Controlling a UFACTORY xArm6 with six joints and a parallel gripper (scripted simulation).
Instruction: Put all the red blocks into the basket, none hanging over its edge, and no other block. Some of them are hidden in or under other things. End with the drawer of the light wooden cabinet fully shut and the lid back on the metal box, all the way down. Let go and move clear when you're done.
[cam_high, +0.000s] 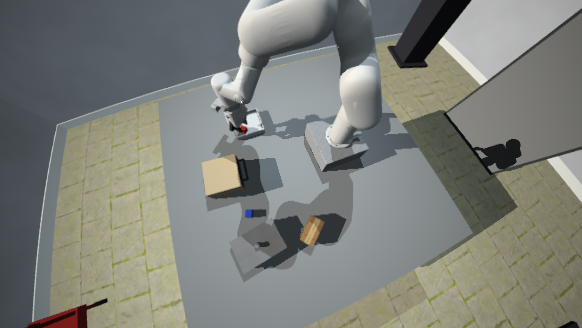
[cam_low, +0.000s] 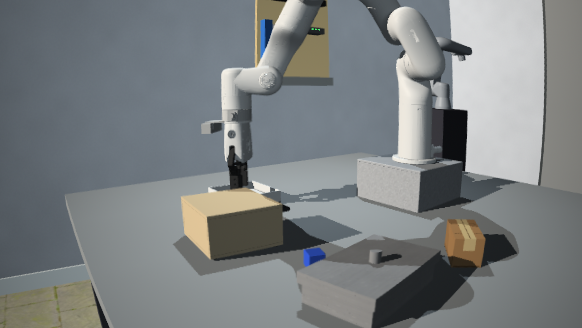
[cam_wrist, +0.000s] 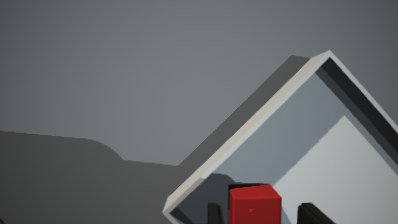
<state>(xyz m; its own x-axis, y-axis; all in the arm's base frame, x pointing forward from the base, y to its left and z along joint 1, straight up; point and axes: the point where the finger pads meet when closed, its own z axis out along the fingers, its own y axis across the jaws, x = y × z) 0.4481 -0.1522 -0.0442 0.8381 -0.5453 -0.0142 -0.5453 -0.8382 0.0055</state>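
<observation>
Right now the knobbed lid is 550 mm to the left of my hand, 30 mm behind it and 10 mm below it. Also, from my hand: white basket: 50 mm below, 40 mm to the right, 20 mm behind; then drawer: 240 mm to the left, 80 mm ahead, 20 mm below; then light wooden cabinet: 250 mm to the left, 90 mm ahead, 20 mm below.
</observation>
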